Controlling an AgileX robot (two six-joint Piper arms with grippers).
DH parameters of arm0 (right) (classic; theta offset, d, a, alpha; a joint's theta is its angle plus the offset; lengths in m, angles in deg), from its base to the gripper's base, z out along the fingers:
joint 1: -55.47 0.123 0 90
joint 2: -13.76 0 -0.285 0
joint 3: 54.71 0 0.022 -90
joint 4: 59.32 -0.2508 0 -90
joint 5: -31.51 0 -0.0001 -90
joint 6: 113.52 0.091 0 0
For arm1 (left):
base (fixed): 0 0 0 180
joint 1: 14.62 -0.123 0 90
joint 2: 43.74 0 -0.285 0
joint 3: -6.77 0 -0.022 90
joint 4: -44.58 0.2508 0 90
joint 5: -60.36 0 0.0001 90
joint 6: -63.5 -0.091 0 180
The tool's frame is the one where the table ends.
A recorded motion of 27 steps. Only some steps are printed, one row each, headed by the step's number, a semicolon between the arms.
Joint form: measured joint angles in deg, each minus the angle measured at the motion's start. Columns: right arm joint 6, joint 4, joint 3, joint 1, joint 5, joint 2; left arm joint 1, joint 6, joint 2, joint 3, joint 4, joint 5.
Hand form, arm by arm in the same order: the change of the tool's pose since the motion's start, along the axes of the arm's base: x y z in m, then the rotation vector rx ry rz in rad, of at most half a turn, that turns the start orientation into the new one. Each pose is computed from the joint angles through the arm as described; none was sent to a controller.
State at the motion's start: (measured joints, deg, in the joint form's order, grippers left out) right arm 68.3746 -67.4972 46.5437 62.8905 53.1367 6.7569; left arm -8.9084 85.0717 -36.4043 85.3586 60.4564 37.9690
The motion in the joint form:
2: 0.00 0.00 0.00 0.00 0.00 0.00; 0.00 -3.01 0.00 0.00 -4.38 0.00
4: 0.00 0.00 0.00 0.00 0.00 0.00; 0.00 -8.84 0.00 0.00 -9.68 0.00
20: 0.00 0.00 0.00 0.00 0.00 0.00; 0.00 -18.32 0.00 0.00 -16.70 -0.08
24: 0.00 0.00 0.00 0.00 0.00 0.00; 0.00 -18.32 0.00 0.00 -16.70 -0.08
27: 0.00 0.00 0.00 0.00 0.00 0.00; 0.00 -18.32 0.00 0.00 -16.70 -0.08
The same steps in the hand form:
2: 0.0000 0.0000 0.0000 0.0000 0.0000 0.0000; -0.0002 -0.0026 -0.0006 -0.0258 0.0073 -0.0214
4: 0.0000 0.0000 0.0000 0.0000 0.0000 0.0000; -0.0005 -0.0057 -0.0011 -0.0209 0.0134 -0.0594
20: 0.0000 0.0000 0.0000 0.0000 0.0000 0.0000; -0.0009 -0.0100 -0.0014 0.0146 0.0159 -0.1197
24: 0.0000 0.0000 0.0000 0.0000 0.0000 0.0000; -0.0009 -0.0100 -0.0014 0.0146 0.0159 -0.1197
27: 0.0000 0.0000 0.0000 0.0000 0.0000 0.0000; -0.0009 -0.0100 -0.0014 0.0146 0.0159 -0.1197

